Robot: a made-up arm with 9 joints. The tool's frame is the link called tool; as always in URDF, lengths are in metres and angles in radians. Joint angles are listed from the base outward.
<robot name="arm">
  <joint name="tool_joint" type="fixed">
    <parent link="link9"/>
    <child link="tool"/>
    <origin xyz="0.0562 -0.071 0.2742" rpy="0 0 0"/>
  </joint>
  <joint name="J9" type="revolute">
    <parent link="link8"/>
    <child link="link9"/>
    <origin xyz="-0.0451 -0.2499 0.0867" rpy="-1.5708 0 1.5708"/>
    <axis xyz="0 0 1"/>
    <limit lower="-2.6" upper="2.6"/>
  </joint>
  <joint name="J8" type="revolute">
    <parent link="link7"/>
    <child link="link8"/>
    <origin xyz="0.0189 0.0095 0.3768" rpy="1.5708 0 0"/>
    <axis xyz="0 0 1"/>
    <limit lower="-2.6" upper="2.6"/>
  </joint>
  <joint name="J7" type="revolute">
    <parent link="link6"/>
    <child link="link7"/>
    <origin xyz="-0.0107 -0.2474 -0.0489" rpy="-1.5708 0 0"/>
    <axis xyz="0 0 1"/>
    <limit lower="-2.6" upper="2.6"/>
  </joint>
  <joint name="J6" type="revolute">
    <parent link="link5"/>
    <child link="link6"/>
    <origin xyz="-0.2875 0.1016 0.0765" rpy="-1.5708 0 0"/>
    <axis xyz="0 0 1"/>
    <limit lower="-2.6" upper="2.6"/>
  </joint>
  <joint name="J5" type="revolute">
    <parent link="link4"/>
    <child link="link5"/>
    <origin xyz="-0.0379 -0.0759 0.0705" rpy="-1.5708 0 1.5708"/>
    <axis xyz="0 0 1"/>
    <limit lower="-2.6" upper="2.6"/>
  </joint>
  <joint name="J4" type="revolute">
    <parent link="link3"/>
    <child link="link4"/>
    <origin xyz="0.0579 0.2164 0.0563" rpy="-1.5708 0 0"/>
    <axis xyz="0 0 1"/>
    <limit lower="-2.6" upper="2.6"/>
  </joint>
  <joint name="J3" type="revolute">
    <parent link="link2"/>
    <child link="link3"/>
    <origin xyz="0.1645 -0.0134 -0.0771" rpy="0 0 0"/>
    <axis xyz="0 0 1"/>
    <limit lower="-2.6" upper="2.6"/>
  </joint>
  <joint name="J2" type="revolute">
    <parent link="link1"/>
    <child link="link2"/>
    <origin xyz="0.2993 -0.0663 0.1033" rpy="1.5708 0 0"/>
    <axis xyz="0 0 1"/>
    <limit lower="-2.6" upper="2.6"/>
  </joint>
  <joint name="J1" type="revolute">
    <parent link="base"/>
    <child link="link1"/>
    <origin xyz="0 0 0.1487" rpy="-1.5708 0 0"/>
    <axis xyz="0 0 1"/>
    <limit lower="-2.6" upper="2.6"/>
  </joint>
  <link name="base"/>
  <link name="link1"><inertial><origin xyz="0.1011 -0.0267 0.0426"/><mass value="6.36"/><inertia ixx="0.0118" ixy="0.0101" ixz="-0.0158" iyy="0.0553" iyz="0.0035" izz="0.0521"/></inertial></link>
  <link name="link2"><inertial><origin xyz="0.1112 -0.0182 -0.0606"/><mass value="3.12"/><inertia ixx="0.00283" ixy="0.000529" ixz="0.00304" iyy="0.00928" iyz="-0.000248" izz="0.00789"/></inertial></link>
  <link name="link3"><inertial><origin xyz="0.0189 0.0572 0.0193"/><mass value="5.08"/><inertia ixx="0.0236" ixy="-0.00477" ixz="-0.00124" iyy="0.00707" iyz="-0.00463" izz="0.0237"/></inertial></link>
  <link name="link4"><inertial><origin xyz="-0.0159 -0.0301 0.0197"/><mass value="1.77"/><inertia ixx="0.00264" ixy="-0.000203" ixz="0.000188" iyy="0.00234" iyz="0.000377" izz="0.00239"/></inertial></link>
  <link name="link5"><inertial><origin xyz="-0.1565 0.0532 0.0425"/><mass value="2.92"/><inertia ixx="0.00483" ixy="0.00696" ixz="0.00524" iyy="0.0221" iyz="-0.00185" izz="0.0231"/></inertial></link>
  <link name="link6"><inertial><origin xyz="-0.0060 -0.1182 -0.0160"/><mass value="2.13"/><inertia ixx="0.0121" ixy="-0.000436" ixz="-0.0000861" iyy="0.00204" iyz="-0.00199" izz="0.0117"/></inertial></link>
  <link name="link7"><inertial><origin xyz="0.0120 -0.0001 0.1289"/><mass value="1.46"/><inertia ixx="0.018" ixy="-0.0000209" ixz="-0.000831" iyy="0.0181" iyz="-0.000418" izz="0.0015"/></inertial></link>
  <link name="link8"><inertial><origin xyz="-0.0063 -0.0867 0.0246"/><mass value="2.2"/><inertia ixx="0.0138" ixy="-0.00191" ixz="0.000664" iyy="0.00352" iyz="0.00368" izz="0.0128"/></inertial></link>
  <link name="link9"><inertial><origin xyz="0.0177 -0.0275 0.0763"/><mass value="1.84"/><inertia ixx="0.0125" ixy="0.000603" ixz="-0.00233" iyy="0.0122" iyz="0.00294" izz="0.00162"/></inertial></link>
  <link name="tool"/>
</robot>
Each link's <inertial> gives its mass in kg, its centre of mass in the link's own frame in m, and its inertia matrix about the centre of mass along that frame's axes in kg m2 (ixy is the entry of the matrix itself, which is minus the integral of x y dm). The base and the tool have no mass. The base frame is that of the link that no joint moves.
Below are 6 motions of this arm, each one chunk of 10 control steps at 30 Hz.
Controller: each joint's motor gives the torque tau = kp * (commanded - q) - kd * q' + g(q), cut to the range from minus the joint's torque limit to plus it. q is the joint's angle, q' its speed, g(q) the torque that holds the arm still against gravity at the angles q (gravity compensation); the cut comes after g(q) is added. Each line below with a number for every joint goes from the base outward.
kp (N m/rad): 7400 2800 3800 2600 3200 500 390 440 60
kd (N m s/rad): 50 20 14 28 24 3.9 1.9 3.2 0.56
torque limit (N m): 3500 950 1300 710 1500 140 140 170 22
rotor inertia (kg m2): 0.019 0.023 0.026 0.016 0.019 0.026 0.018 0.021 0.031
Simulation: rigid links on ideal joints. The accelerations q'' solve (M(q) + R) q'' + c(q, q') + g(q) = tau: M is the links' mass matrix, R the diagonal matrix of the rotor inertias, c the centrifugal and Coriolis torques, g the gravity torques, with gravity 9.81 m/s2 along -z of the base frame. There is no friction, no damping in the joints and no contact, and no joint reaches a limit. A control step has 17 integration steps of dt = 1/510 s. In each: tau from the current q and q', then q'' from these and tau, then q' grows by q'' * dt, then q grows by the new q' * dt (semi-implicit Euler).
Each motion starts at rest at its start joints. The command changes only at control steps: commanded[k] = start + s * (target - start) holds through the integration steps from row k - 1 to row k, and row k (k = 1, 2, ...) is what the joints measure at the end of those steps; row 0 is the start. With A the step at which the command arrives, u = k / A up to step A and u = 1 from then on. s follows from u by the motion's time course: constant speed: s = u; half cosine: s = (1 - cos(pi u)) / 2; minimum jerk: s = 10 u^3 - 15 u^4 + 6 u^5; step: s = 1 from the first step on.
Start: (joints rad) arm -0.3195 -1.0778 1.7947 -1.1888 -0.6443 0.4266 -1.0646 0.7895 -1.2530
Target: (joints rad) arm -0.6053 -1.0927 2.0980 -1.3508 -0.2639 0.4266 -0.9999 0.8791 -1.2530
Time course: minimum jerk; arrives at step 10
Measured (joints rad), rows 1 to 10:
1: -0.3225 -1.0780 1.7985 -1.1910 -0.6405 0.4271 -1.0639 0.7898 -1.2535
2: -0.3397 -1.0793 1.8189 -1.2019 -0.6187 0.4291 -1.0604 0.7935 -1.2562
3: -0.3754 -1.0813 1.8573 -1.2190 -0.5738 0.4293 -1.0538 0.8066 -1.2591
4: -0.4246 -1.0841 1.9095 -1.2416 -0.5105 0.4271 -1.0433 0.8257 -1.2575
5: -0.4791 -1.0872 1.9674 -1.2694 -0.4386 0.4254 -1.0326 0.8441 -1.2529
6: -0.5305 -1.0902 2.0217 -1.2985 -0.3695 0.4249 -1.0223 0.8591 -1.2500
7: -0.5714 -1.0924 2.0645 -1.3237 -0.3138 0.4251 -1.0129 0.8708 -1.2502
8: -0.5968 -1.0930 2.0905 -1.3410 -0.2785 0.4258 -1.0055 0.8787 -1.2515
9: -0.6061 -1.0925 2.0994 -1.3490 -0.2646 0.4265 -1.0012 0.8818 -1.2524
10: -0.6053 -1.0922 2.0980 -1.3507 -0.2643 0.4269 -0.9994 0.8805 -1.2532

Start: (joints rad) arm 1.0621 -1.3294 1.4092 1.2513 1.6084 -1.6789 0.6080 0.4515 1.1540
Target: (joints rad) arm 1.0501 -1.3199 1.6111 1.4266 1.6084 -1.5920 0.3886 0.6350 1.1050
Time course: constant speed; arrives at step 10
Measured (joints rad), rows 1 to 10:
1: 1.0620 -1.3350 1.4240 1.2709 1.6048 -1.6707 0.5695 0.4671 1.1441
2: 1.0619 -1.3362 1.4429 1.2892 1.6039 -1.6616 0.5529 0.4832 1.1376
3: 1.0603 -1.3321 1.4664 1.3062 1.6055 -1.6536 0.5296 0.5044 1.1332
4: 1.0576 -1.3249 1.4928 1.3217 1.6089 -1.6430 0.5107 0.5265 1.1321
5: 1.0552 -1.3172 1.5195 1.3370 1.6128 -1.6320 0.4916 0.5510 1.1308
6: 1.0532 -1.3116 1.5439 1.3528 1.6155 -1.6223 0.4718 0.5725 1.1287
7: 1.0519 -1.3099 1.5644 1.3700 1.6161 -1.6141 0.4498 0.5903 1.1249
8: 1.0514 -1.3122 1.5811 1.3886 1.6143 -1.6063 0.4264 0.6062 1.1188
9: 1.0512 -1.3168 1.5957 1.4079 1.6110 -1.5984 0.4019 0.6214 1.1104
10: 1.0509 -1.3214 1.6106 1.4273 1.6078 -1.5903 0.3774 0.6371 1.1012

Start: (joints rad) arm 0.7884 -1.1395 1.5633 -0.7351 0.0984 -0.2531 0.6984 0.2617 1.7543
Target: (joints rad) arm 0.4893 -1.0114 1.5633 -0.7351 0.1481 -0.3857 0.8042 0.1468 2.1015
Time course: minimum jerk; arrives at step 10
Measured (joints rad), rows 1 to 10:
1: 0.7853 -1.1385 1.5631 -0.7346 0.0989 -0.2540 0.6999 0.2610 1.7560
2: 0.7676 -1.1328 1.5625 -0.7326 0.1020 -0.2604 0.7075 0.2560 1.7687
3: 0.7306 -1.1200 1.5630 -0.7311 0.1090 -0.2768 0.7200 0.2418 1.8069
4: 0.6796 -1.0996 1.5647 -0.7314 0.1177 -0.3000 0.7365 0.2206 1.8717
5: 0.6225 -1.0741 1.5670 -0.7327 0.1261 -0.3245 0.7561 0.1977 1.9458
6: 0.5678 -1.0484 1.5691 -0.7349 0.1339 -0.3478 0.7750 0.1759 2.0122
7: 0.5241 -1.0276 1.5697 -0.7371 0.1404 -0.3669 0.7902 0.1585 2.0642
8: 0.4971 -1.0147 1.5684 -0.7381 0.1450 -0.3793 0.7998 0.1487 2.0986
9: 0.4876 -1.0103 1.5658 -0.7378 0.1474 -0.3846 0.8037 0.1462 2.1118
10: 0.4890 -1.0113 1.5631 -0.7363 0.1482 -0.3852 0.8042 0.1476 2.1068

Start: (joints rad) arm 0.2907 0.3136 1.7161 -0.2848 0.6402 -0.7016 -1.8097 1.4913 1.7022
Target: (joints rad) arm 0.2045 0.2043 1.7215 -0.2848 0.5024 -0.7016 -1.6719 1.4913 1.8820
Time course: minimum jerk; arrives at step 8
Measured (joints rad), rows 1 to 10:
1: 0.2890 0.3120 1.7165 -0.2851 0.6378 -0.7007 -1.8061 1.4905 1.7038
2: 0.2801 0.3034 1.7183 -0.2864 0.6246 -0.6973 -1.7871 1.4874 1.7160
3: 0.2636 0.2855 1.7204 -0.2875 0.5992 -0.6954 -1.7535 1.4854 1.7512
4: 0.2434 0.2605 1.7208 -0.2860 0.5668 -0.6979 -1.7176 1.4888 1.8040
5: 0.2235 0.2340 1.7193 -0.2817 0.5358 -0.7034 -1.6892 1.4949 1.8529
6: 0.2085 0.2126 1.7172 -0.2771 0.5142 -0.7084 -1.6756 1.4982 1.8812
7: 0.2016 0.2013 1.7162 -0.2756 0.5054 -0.7094 -1.6761 1.4967 1.8864
8: 0.2017 0.2002 1.7176 -0.2783 0.5051 -0.7059 -1.6807 1.4924 1.8780
9: 0.2035 0.2033 1.7212 -0.2837 0.5041 -0.7003 -1.6765 1.4885 1.8725
10: 0.2056 0.2064 1.7242 -0.2886 0.5017 -0.6980 -1.6673 1.4880 1.8798

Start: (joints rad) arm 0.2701 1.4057 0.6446 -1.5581 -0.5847 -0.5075 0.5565 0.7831 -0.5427
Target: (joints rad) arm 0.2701 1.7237 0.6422 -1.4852 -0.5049 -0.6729 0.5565 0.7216 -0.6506
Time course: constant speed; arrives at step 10
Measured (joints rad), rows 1 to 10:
1: 0.2719 1.4418 0.6438 -1.5535 -0.5742 -0.5185 0.5572 0.7837 -0.5506
2: 0.2712 1.4767 0.6470 -1.5446 -0.5678 -0.5418 0.5652 0.7761 -0.5714
3: 0.2690 1.5069 0.6457 -1.5343 -0.5595 -0.5643 0.5550 0.7607 -0.5864
4: 0.2689 1.5383 0.6457 -1.5256 -0.5505 -0.5836 0.5563 0.7498 -0.5851
5: 0.2694 1.5708 0.6457 -1.5191 -0.5431 -0.5977 0.5591 0.7495 -0.5904
6: 0.2701 1.6023 0.6446 -1.5138 -0.5356 -0.6087 0.5585 0.7473 -0.6094
7: 0.2707 1.6338 0.6441 -1.5077 -0.5273 -0.6245 0.5591 0.7417 -0.6266
8: 0.2703 1.6657 0.6443 -1.4997 -0.5192 -0.6433 0.5591 0.7344 -0.6354
9: 0.2695 1.6977 0.6444 -1.4910 -0.5113 -0.6618 0.5580 0.7255 -0.6412
10: 0.2693 1.7295 0.6443 -1.4831 -0.5033 -0.6796 0.5576 0.7178 -0.6500

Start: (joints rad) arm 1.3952 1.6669 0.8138 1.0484 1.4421 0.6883 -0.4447 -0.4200 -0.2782
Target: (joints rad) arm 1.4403 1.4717 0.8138 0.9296 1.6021 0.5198 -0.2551 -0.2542 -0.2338
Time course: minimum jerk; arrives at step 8
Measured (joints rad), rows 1 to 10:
1: 1.3961 1.6636 0.8145 1.0463 1.4451 0.6844 -0.4417 -0.4171 -0.2779
2: 1.4011 1.6457 0.8175 1.0348 1.4612 0.6641 -0.4252 -0.4013 -0.2752
3: 1.4105 1.6112 0.8210 1.0124 1.4911 0.6298 -0.3923 -0.3698 -0.2659
4: 1.4216 1.5657 0.8221 0.9846 1.5287 0.5915 -0.3476 -0.3283 -0.2528
5: 1.4315 1.5190 0.8191 0.9589 1.5639 0.5560 -0.3015 -0.2879 -0.2419
6: 1.4377 1.4817 0.8124 0.9417 1.5877 0.5301 -0.2657 -0.2600 -0.2343
7: 1.4397 1.4613 0.8051 0.9354 1.5967 0.5187 -0.2477 -0.2487 -0.2294
8: 1.4391 1.4572 0.8013 0.9361 1.5960 0.5189 -0.2449 -0.2494 -0.2287
9: 1.4391 1.4603 0.8042 0.9353 1.5971 0.5190 -0.2473 -0.2515 -0.2319
10: 1.4399 1.4679 0.8113 0.9318 1.6004 0.5188 -0.2527 -0.2533 -0.2338

